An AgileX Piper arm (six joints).
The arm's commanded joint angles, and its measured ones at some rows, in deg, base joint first. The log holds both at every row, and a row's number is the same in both.
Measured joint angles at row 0:
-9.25 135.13 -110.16 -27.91 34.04 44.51
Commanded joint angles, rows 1 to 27:
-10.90 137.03 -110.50 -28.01 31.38 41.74
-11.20 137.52 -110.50 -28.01 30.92 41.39
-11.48 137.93 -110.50 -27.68 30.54 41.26
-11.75 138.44 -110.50 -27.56 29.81 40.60
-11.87 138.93 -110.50 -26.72 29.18 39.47
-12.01 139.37 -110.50 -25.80 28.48 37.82
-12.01 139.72 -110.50 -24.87 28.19 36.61
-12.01 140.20 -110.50 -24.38 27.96 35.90
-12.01 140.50 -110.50 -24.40 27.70 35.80
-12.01 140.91 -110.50 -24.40 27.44 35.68
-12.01 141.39 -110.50 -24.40 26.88 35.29
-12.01 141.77 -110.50 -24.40 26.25 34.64
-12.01 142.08 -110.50 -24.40 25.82 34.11
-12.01 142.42 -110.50 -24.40 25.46 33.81
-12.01 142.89 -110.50 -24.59 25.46 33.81
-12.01 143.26 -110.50 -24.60 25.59 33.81
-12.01 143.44 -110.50 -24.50 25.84 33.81
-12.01 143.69 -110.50 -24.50 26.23 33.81
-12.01 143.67 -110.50 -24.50 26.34 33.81
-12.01 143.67 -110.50 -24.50 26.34 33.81
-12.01 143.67 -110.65 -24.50 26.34 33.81
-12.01 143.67 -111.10 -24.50 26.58 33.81
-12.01 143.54 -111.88 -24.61 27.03 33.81
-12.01 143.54 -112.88 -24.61 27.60 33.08
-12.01 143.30 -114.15 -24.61 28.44 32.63
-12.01 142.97 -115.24 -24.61 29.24 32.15
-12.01 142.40 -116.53 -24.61 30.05 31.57
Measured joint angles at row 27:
-11.95 143.06 -112.63 -24.86 27.21 33.81
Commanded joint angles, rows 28 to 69:
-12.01 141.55 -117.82 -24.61 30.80 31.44
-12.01 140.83 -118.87 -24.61 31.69 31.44
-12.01 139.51 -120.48 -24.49 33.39 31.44
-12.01 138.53 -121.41 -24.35 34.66 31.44
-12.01 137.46 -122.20 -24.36 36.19 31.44
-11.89 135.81 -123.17 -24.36 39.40 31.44
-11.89 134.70 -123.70 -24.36 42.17 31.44
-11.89 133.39 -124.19 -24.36 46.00 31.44
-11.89 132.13 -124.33 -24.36 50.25 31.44
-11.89 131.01 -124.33 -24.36 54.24 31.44
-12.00 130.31 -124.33 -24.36 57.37 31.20
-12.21 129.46 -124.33 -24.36 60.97 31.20
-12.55 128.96 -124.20 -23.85 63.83 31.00
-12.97 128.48 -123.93 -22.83 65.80 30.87
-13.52 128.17 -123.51 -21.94 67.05 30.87
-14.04 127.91 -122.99 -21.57 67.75 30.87
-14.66 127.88 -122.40 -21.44 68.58 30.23
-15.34 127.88 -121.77 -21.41 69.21 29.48
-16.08 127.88 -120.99 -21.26 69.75 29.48
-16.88 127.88 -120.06 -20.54 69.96 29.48
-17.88 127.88 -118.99 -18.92 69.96 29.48
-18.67 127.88 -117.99 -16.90 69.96 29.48
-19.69 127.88 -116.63 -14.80 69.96 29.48
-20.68 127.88 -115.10 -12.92 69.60 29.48
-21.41 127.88 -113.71 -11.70 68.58 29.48
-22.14 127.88 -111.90 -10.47 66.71 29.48
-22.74 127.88 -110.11 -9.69 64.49 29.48
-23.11 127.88 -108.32 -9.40 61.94 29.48
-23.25 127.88 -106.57 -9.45 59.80 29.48
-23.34 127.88 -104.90 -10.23 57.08 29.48
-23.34 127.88 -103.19 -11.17 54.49 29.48
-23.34 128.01 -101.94 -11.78 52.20 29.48
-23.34 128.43 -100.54 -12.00 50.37 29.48
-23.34 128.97 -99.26 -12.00 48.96 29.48
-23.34 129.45 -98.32 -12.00 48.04 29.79
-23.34 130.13 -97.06 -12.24 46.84 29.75
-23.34 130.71 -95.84 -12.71 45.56 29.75
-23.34 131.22 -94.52 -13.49 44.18 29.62
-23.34 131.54 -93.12 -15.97 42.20 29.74
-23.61 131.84 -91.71 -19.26 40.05 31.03
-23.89 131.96 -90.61 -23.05 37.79 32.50
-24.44 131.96 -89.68 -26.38 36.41 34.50
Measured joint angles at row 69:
-23.09 129.83 -94.38 -14.89 44.33 30.28
